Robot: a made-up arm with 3 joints. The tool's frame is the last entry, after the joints. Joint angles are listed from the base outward.
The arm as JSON. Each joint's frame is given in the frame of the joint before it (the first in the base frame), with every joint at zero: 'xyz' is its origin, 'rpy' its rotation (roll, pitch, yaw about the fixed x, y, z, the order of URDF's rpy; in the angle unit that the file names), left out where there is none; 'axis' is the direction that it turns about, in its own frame. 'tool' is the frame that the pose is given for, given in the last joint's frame.
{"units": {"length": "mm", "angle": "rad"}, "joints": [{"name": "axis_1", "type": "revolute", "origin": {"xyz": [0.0, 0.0, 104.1], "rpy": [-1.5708, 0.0, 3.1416]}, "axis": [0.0, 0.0, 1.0]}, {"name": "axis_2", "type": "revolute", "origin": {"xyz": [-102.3, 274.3, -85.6], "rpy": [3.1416, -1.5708, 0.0]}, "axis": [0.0, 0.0, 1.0]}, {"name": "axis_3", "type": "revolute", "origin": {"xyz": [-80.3, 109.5, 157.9], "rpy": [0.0, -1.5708, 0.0]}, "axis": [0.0, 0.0, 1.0]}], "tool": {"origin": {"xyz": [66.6, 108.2, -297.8], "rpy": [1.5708, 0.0, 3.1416]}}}
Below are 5 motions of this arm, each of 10 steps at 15 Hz.
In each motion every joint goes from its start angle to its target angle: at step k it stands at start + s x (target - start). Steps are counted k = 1, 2, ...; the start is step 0. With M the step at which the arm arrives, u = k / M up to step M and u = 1 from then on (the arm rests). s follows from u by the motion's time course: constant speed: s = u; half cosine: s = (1 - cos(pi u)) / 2; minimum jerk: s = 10 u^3 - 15 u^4 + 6 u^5.
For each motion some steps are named. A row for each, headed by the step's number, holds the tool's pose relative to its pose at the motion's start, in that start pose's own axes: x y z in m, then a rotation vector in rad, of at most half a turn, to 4 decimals.
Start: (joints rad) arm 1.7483 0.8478 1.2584
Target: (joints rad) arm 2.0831 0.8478 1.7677
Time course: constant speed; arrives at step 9
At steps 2, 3, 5, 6, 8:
2: 0.0105 -0.0020 0.0060 0.0540 0.0639 -0.0141
3: 0.0158 -0.0034 0.0088 0.0815 0.0958 -0.0189
5: 0.0264 -0.0069 0.0140 0.1375 0.1594 -0.0237
6: 0.0317 -0.0090 0.0164 0.1658 0.1911 -0.0238
8: 0.0423 -0.0135 0.0208 0.2226 0.2539 -0.0192

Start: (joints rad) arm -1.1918 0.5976 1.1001
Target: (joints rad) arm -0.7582 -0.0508 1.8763
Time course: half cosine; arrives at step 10
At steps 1, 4, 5, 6, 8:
1: 0.0049 -0.0035 -0.0005 0.0123 0.0102 0.0116
4: 0.0749 -0.0414 -0.0070 0.1400 0.1342 0.1879
5: 0.1113 -0.0537 -0.0083 0.1765 0.1870 0.2855
6: 0.1487 -0.0617 -0.0072 0.1955 0.2351 0.3883
8: 0.2090 -0.0656 0.0016 0.1870 0.3022 0.5592

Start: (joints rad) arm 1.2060 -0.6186 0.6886
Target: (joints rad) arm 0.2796 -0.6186 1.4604
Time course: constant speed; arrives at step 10
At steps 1, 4, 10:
1: -0.0082 0.0021 -0.0052 0.0357 0.1526 -0.0402
4: -0.0326 0.0088 -0.0255 0.1623 0.6094 -0.1446
10: -0.1050 0.0366 -0.0815 0.5092 1.5061 -0.2757

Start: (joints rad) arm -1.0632 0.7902 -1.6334
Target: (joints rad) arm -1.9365 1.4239 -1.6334
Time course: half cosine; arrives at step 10
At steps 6, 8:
6: 0.1519 -0.0348 -0.0034 0.5079 0.3122 0.3723
8: 0.2021 -0.0374 -0.0215 0.7372 0.3795 0.4976

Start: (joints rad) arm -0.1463 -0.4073 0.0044
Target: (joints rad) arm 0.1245 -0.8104 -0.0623
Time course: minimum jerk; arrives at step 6
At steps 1, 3, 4, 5, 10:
1: 0.0013 -0.0036 -0.0044 0.0143 -0.0112 0.0039
3: 0.0278 -0.0447 -0.0637 0.2021 -0.1517 0.0635
4: 0.0526 -0.0646 -0.1017 0.3200 -0.2335 0.1084
5: 0.0705 -0.0741 -0.1243 0.3911 -0.2801 0.1382
10: 0.0744 -0.0758 -0.1288 0.4055 -0.2893 0.1445

